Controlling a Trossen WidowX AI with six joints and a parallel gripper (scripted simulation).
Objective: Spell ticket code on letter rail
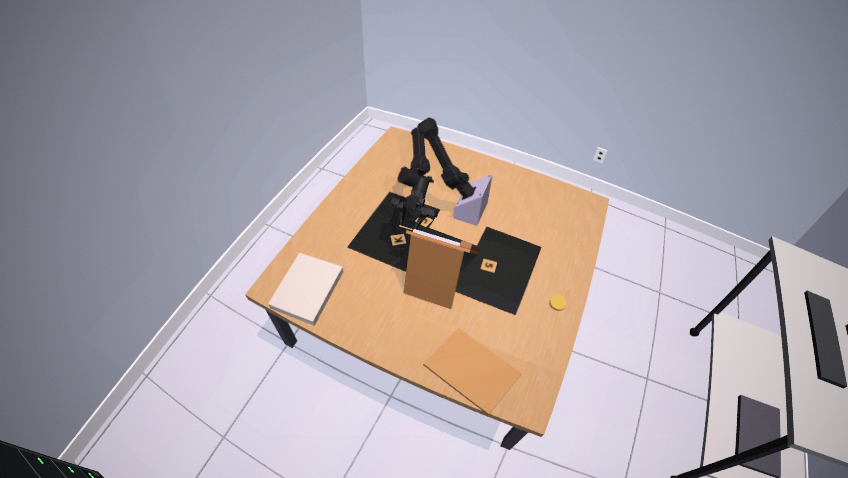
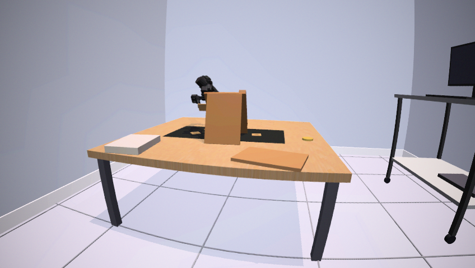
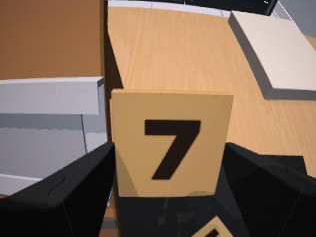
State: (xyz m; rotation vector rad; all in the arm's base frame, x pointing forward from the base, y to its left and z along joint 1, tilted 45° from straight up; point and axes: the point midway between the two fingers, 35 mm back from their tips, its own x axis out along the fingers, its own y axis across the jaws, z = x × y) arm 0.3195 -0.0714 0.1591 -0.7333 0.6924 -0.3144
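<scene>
The white ticket lies 18 cm to the left of my gripper tip, 8 cm below it and 5 cm behind it. Round my gripper tip: thin panel: 41 cm ahead, 40 cm to the left, 17 cm below; then white slab: 33 cm to the right, 31 cm ahead, 16 cm below.
</scene>
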